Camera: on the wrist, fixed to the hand. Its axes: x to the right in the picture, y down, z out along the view.
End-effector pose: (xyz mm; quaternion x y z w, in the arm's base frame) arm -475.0 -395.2 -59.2 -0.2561 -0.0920 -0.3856 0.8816
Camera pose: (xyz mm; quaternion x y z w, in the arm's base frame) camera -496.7 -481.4 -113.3 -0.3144 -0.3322 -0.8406 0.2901
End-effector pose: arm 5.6 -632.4 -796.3 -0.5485 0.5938 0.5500 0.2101
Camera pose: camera 71.1 -712.9 -804.1 -0.7233 -0.0854 0.4207 0.5409
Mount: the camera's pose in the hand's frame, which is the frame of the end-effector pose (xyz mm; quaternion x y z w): 20.2 -44.5 -91.9 -0.1521 -0.1721 -0.6854 0.6910
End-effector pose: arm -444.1 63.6 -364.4 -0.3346 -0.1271 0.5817 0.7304
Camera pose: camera -351.4 46.7 -408.5 -0.1551 -0.5313 -0.0604 0.8306
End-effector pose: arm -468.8 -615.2 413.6 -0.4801 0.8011 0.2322 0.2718
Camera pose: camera -456.4 -705.5 463.8 -0.8822 0.1424 0.1786 0.4118
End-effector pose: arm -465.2 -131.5 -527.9 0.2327 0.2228 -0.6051 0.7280
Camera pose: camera -509.6 -98.4 -616.0 -0.2068 0.2802 -0.9233 0.1621
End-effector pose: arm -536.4 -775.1 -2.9 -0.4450 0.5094 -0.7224 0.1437
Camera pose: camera -609.4 -713.0 37.8 0.8028 -0.1321 0.4436 0.3758
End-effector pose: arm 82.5 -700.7 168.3 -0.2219 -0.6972 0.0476 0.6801
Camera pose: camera 161.2 -754.7 209.9 0.2293 -0.7581 -0.5011 0.3488
